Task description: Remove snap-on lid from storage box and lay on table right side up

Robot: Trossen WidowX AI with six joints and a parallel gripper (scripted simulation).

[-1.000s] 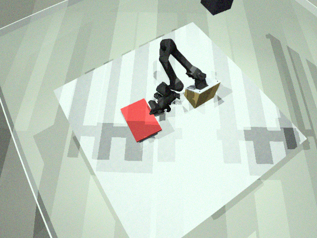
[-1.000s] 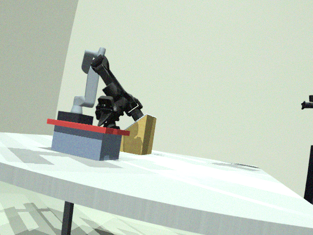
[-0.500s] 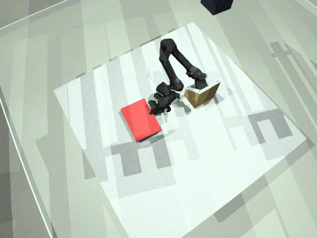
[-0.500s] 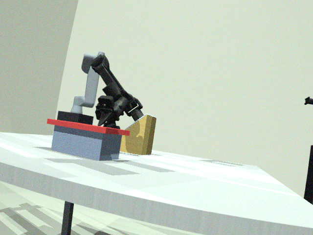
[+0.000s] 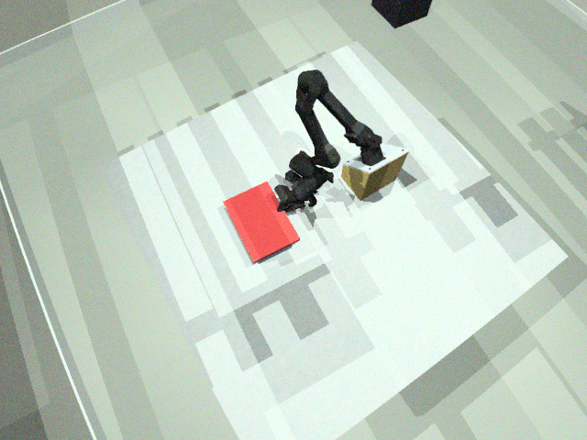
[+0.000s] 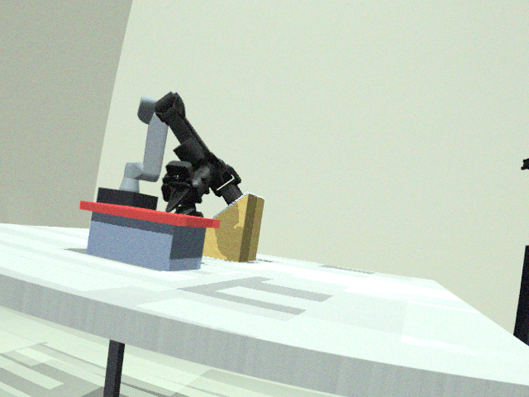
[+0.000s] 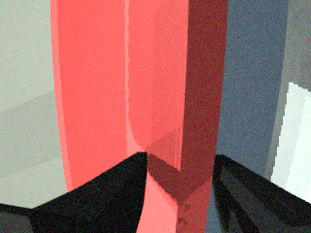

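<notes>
My gripper tip is 7 cm short of the red lid. Also, from my gripper tip: blue-grey storage box: 8 cm ahead, 5 cm below.
</notes>
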